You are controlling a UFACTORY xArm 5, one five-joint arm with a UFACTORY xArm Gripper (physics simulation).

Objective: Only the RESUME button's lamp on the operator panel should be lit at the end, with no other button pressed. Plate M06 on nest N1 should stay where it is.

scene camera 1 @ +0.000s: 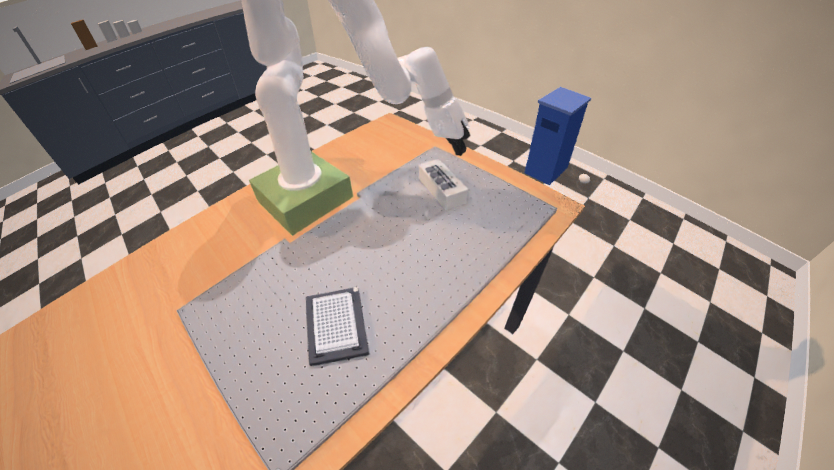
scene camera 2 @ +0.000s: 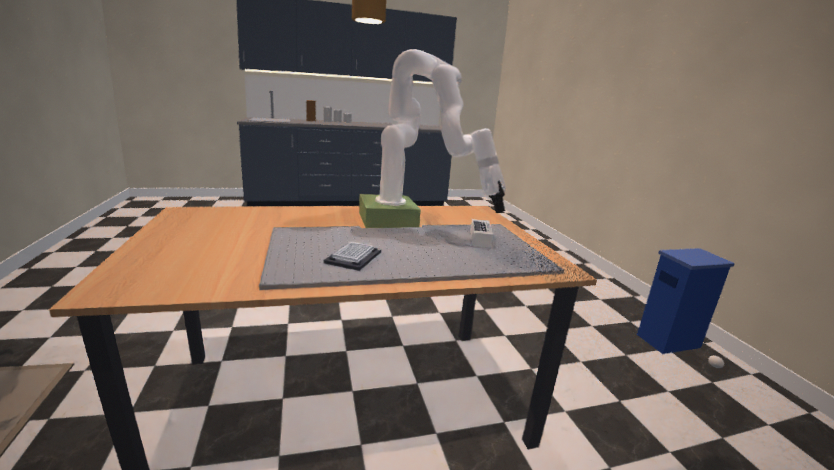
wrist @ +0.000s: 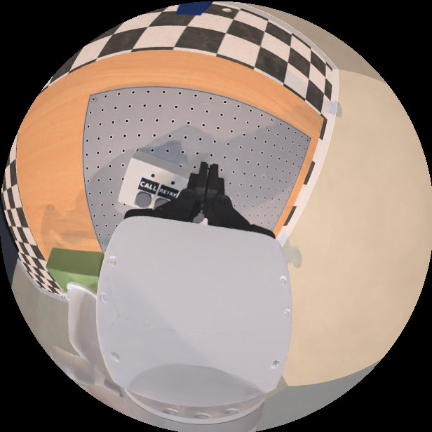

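Seen in the pictures: gripper, fingertip midpoint: (scene camera 1: 461, 152) (scene camera 2: 500, 212); arm's base, origin of the base link: (scene camera 1: 299, 177) (scene camera 2: 390, 201).
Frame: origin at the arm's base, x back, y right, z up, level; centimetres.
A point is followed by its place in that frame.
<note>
The white operator panel (scene camera 1: 453, 199) @(x -34.2, y -28.2, z -3.5 cm) (scene camera 2: 482, 238) @(x -34.4, y -29.2, z -3.5 cm) (wrist: 131, 181) stands on the grey board. In the wrist view its CALL label (wrist: 148, 185) and RETRY label (wrist: 168, 192) show, with grey round buttons below and small dark lamps above. The RESUME button cannot be made out; part of the panel is hidden behind my gripper. No lit lamp can be seen. My gripper (scene camera 1: 460, 151) @(x -27.8, y -37.5, z 4.4 cm) (scene camera 2: 498, 209) @(x -27.8, y -37.5, z 4.4 cm) (wrist: 206, 174) is shut and empty, above the board and off to one side of the panel. The white plate M06 (scene camera 1: 335, 322) @(x -43.8, y 16.0, z -5.0 cm) (scene camera 2: 353, 252) @(x -45.3, y 16.2, z -4.3 cm) sits flat on the dark nest N1 (scene camera 1: 361, 333) @(x -49.0, y 13.2, z -5.7 cm) (scene camera 2: 349, 265) @(x -51.7, y 17.5, z -5.8 cm).
The perforated grey board (scene camera 1: 262, 373) @(x -42.8, y 33.9, z -6.8 cm) (scene camera 2: 303, 268) @(x -51.4, y 30.7, z -6.9 cm) (wrist: 160, 107) lies on the wooden table (scene camera 1: 116, 326) @(x -7.2, y 61.0, z -8.2 cm) (scene camera 2: 175, 262) @(x -44.1, y 69.0, z -8.1 cm) (wrist: 55, 130). The green base block (scene camera 1: 303, 204) @(x -11.0, y 4.6, z -0.6 cm) (scene camera 2: 389, 216) @(x -10.7, y 1.4, z -3.2 cm) (wrist: 75, 260) carries the arm. A blue bin (scene camera 1: 554, 140) (scene camera 2: 682, 303) stands on the floor beyond the table.
</note>
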